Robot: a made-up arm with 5 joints.
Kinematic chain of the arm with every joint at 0, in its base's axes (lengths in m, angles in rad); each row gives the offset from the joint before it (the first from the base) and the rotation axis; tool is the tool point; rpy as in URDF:
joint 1: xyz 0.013 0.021 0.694 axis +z
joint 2: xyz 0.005 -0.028 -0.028 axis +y
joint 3: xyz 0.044 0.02 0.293 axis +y
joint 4: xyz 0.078 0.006 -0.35 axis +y
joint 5: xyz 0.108 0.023 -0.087 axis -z
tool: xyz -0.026 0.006 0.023 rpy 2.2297 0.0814 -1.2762
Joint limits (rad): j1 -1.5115..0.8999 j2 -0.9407..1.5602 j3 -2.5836..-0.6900 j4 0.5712..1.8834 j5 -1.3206..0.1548
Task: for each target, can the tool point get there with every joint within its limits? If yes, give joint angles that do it. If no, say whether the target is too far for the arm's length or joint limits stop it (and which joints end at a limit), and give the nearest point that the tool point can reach.
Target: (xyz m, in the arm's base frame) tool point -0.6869 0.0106 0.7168
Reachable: no: joint limits stop it (at a limit: joint 2, joint 3, joint 4, joint 5) | nearest point -0.4779 0.0137 1.2506 | short by 0.573 m
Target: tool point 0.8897 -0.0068 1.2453
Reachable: no: too far | nearest point 0.6567 0.0006 1.0904 | short by 0.280 m
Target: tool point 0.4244 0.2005 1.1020
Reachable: yes | joints 0.3995 -0.0129 -1.8878 1.6923 -0.8513
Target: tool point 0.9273 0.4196 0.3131
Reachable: no: too far | nearest point 0.6831 0.3132 0.4320 | short by 0.292 m
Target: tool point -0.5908 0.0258 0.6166
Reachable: no: joint limits stop it (at a limit: joint 1, joint 2, joint 3, joint 4, joint 5) | nearest point -0.0237 0.0245 0.3676 | short by 0.619 m
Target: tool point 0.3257 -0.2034 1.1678
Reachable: yes | joints -0.6234 -0.2866 -1.5548 0.8658 -1.1138
